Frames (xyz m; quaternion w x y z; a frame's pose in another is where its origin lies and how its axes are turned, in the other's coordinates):
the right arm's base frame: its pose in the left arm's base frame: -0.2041 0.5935 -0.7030 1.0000 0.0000 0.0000 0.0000
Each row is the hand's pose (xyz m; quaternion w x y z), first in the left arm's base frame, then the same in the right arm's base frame.
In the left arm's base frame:
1: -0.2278 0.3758 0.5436 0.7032 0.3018 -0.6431 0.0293
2: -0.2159 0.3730 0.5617 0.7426 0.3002 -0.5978 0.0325
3: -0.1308 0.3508 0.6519 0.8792 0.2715 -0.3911 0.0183
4: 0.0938 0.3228 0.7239 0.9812 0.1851 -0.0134 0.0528
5: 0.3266 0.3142 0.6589 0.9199 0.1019 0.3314 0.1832
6: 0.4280 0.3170 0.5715 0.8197 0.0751 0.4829 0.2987
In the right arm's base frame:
1: -0.0237 -0.2177 1.2466 0.7032 0.3018 -0.6431 0.0293
2: -0.0118 -0.2205 1.2647 0.7426 0.3002 -0.5978 0.0325
3: 0.0733 -0.2427 1.3549 0.8792 0.2715 -0.3911 0.0183
4: 0.2979 -0.2707 1.4269 0.9812 0.1851 -0.0134 0.0528
5: 0.5307 -0.2793 1.3619 0.9199 0.1019 0.3314 0.1832
6: 0.6321 -0.2765 1.2745 0.8197 0.0751 0.4829 0.2987

